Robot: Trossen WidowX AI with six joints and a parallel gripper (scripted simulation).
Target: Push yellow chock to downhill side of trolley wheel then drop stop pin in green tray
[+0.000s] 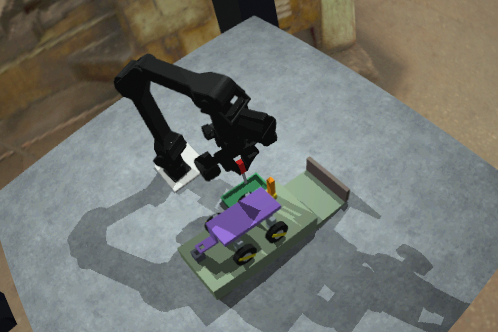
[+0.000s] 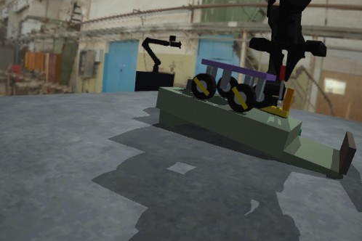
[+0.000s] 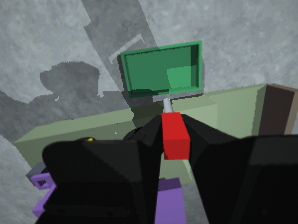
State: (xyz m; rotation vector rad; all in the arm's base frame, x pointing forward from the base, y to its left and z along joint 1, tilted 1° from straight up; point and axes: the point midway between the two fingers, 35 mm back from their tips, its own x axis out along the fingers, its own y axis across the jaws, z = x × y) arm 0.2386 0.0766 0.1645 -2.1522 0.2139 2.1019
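Right now my gripper tip is 2 cm past the green tray and 14 cm above it. Also, from my gripper tip: yellow chock: 6 cm ahead, 1 cm to the left, 5 cm below; red-headed stop pin: right at my gripper tip; purple trolley: 10 cm ahead, 9 cm to the right, 2 cm below.
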